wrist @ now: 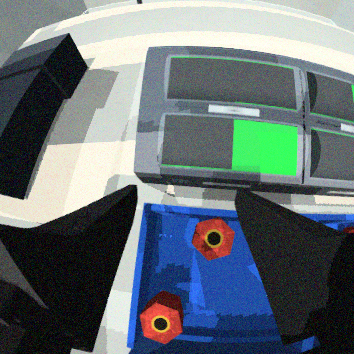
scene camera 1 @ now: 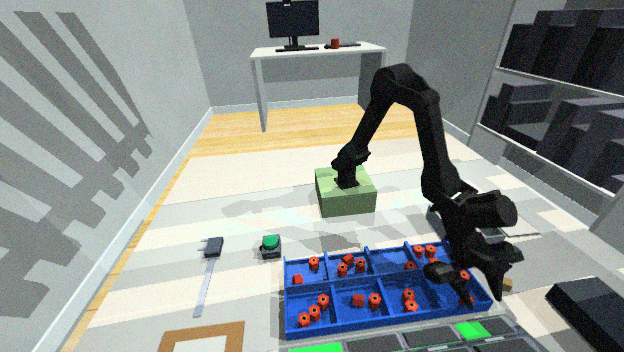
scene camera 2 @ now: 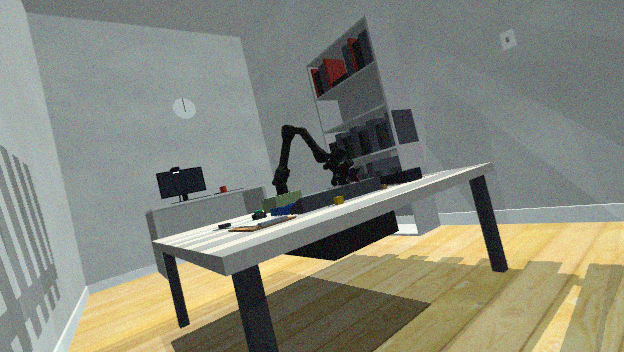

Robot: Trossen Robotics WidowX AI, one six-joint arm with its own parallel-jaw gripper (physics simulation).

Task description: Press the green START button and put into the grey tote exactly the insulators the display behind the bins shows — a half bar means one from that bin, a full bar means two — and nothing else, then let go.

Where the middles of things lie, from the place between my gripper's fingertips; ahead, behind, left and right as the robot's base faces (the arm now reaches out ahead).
I see the display (scene camera 2: pixel 309 203) 3 cm ahead of my hand, 20 cm to the right of it and 1 cm below it. From my hand the other things lie so: black box (scene camera 1: pixel 584 303): 12 cm ahead, 20 cm to the left, 1 cm below; grey tool (scene camera 1: pixel 214 245): 32 cm behind, 56 cm to the right, 3 cm below.
